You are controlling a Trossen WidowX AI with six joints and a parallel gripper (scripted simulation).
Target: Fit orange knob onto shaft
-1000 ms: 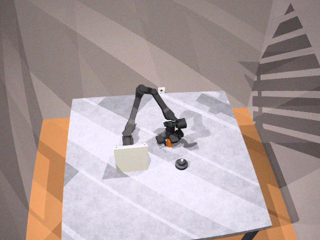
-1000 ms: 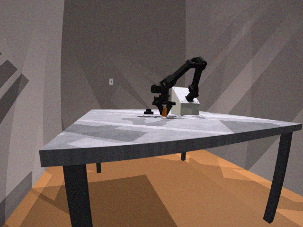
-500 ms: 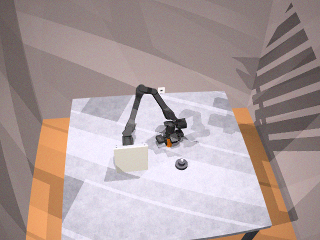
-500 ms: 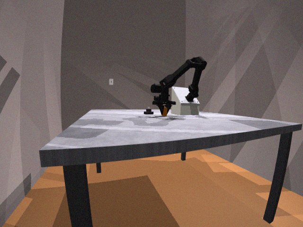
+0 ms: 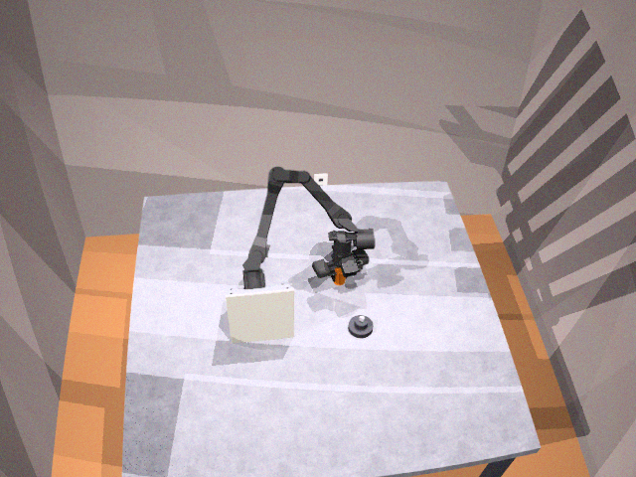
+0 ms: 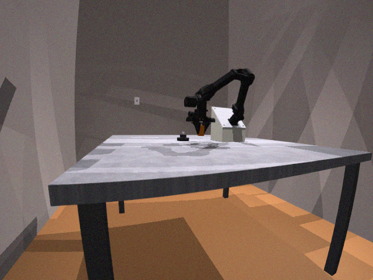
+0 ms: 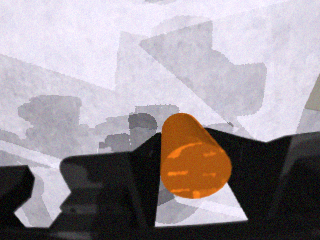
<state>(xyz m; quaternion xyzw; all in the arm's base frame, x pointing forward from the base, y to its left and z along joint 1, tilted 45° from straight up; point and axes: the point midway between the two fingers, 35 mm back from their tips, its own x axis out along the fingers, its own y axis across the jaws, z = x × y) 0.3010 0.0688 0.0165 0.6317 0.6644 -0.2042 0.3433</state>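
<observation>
Now: the dark round pedestal 18 cm to the right of my gripper tip, 4 cm ahead of it and 2 cm below it. The rest, counted from my gripper tip: orange knob (3 cm above).
</observation>
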